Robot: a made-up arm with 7 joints.
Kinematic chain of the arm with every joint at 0, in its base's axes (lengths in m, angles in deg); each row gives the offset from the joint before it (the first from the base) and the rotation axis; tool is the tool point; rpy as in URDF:
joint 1: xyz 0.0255 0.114 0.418 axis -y
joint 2: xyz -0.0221 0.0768 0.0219 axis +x
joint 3: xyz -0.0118 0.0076 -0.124 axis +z
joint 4: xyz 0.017 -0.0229 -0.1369 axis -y
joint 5: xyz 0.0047 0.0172 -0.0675 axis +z
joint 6: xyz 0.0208 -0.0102 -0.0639 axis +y
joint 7: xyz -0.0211 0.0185 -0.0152 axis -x
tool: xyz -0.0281 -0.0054 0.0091 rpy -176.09 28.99 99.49
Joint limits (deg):
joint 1: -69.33..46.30
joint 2: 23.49..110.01
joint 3: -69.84..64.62
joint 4: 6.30..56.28
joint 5: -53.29..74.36
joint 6: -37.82..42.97
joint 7: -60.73..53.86
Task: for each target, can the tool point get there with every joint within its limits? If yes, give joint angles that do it. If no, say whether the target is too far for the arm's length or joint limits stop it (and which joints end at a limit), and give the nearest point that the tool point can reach.
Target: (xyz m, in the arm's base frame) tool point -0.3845 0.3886 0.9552
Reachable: no: too far | nearest point -0.1497 0.4644 0.6476 | short by 0.394 m
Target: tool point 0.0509 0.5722 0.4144
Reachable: yes | joints -13.36 79.81 28.12 34.09 -18.56 9.77 10.57
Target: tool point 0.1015 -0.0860 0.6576
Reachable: no: joint limits stop it (at a limit: joint 2, joint 3, joint 4, joint 5, joint 6, joint 7) | nearest point 0.0955 0.4493 0.6387 | short by 0.536 m
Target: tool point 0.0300 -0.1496 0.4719
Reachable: no: joint limits stop it (at a limit: joint 1, joint 2, joint 3, joint 4, joint 5, joint 6) | nearest point -0.2760 0.2245 0.3309 | short by 0.503 m
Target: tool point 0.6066 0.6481 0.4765
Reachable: no: too far | nearest point 0.2971 0.5035 0.4770 | short by 0.342 m
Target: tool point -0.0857 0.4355 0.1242
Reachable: yes | joints -23.56 31.41 32.27 20.46 5.69 -24.59 5.02
